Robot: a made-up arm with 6 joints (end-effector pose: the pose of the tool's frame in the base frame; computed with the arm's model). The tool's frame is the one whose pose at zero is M. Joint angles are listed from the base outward.
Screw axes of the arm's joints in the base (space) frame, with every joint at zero. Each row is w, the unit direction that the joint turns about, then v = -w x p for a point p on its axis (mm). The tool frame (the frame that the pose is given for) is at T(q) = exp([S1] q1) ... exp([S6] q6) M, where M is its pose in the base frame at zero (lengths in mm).
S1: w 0 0 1 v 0 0 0
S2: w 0 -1 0 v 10 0 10
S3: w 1 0 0 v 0 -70 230
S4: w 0 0 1 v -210 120 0
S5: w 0 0 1 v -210 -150 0
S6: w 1 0 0 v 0 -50 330
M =
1 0 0 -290
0 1 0 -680
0 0 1 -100
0 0 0 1
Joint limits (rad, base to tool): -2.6..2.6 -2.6..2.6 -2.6..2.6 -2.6..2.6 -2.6..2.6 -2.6..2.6
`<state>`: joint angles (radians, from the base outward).
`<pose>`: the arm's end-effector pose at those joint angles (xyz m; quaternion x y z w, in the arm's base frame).
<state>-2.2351 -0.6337 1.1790 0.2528 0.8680 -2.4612</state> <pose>-0.3045 0.5613 -0.0714 -0.4786 0.3478 -0.7097 0.3826</pose>
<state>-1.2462 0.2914 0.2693 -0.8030 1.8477 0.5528</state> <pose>-0.7521 -0.5850 -0.3925 0.1934 -0.1951 -0.0270 0.9611</pose>
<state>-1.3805 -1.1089 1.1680 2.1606 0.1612 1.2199</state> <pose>0.0763 0.0861 -0.2226 0.6772 -0.4328 0.3792 0.4586</pose>
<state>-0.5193 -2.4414 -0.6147 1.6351 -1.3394 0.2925</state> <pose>-0.0061 -0.5920 0.3073 0.3088 0.8898 0.1175 0.3149</pose>
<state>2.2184 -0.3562 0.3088 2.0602 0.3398 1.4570</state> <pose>0.0660 0.0593 -0.4071 0.2981 -0.6108 -0.4434 0.5843</pose>
